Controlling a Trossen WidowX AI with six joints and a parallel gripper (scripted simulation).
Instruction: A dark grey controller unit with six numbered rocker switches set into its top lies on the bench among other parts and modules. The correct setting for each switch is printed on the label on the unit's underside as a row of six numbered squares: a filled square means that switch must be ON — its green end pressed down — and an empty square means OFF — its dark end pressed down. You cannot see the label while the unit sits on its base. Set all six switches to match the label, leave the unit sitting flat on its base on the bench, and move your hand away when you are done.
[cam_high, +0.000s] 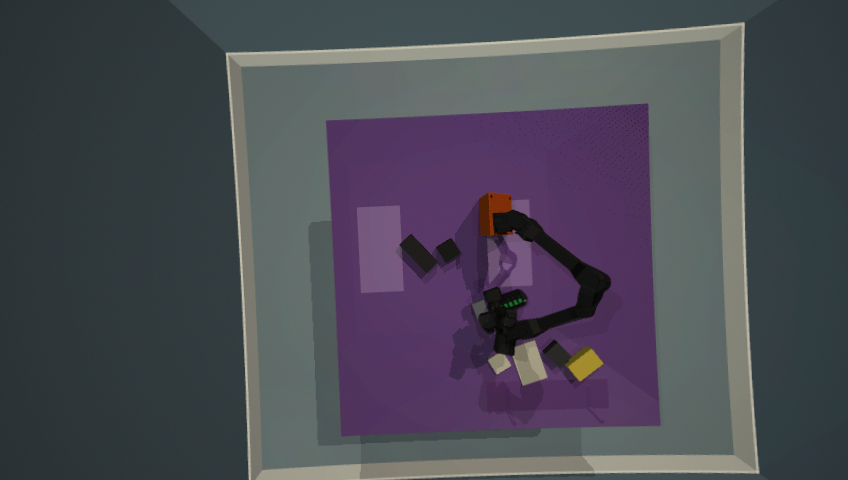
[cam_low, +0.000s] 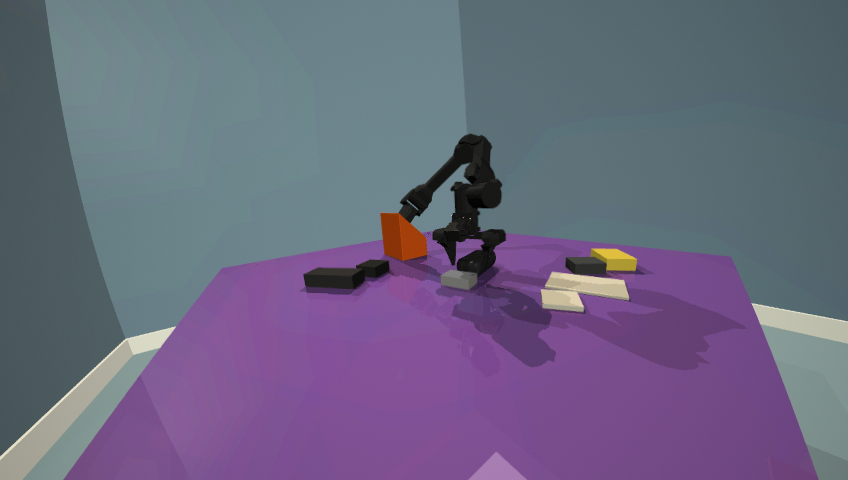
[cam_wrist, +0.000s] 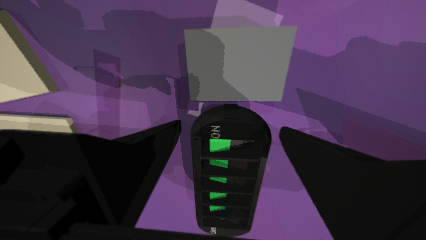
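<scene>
My gripper tip is 5 cm to the left of the light grey block, 2 cm above it and 1 cm short of it. From my gripper tip the other things lie so: dark block (24 cm to the left, 22 cm ahead, 2 cm below); then yellow block (34 cm to the left, 26 cm ahead, 1 cm below).
</scene>
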